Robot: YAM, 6 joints.
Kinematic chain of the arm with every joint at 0, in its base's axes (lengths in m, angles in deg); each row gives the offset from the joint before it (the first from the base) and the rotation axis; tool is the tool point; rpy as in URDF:
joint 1: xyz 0 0 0.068 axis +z
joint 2: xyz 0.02 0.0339 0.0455 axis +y
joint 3: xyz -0.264 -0.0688 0 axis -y
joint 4: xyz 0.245 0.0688 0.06 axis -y
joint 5: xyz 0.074 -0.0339 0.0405 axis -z
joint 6: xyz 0.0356 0 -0.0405 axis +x
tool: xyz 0 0 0 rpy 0 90 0
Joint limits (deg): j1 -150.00..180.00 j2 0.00..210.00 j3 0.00..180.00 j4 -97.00..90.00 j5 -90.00..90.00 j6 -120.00..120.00
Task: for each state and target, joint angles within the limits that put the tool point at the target. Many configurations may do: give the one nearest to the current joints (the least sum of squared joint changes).
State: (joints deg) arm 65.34 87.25 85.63 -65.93 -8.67 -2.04
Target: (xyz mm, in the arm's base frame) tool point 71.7 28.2 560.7
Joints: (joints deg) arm 25.88 56.97 111.82 -59.58 9.58 -2.04
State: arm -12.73 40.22 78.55 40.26 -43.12 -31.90
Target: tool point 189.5 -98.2 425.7
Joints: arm -33.70 56.80 52.66 33.32 -41.21 -31.90
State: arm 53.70 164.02 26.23 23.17 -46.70 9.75
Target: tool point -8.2 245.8 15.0
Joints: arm 85.02 118.68 27.67 27.44 -56.02 9.75
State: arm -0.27 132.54 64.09 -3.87 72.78 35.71
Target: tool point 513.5 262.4 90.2
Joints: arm 30.03 154.57 118.03 11.87 56.91 35.71
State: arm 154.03 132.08 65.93 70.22 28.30 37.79
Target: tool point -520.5 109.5 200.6
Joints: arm 169.71 137.57 93.24 64.85 24.48 37.79
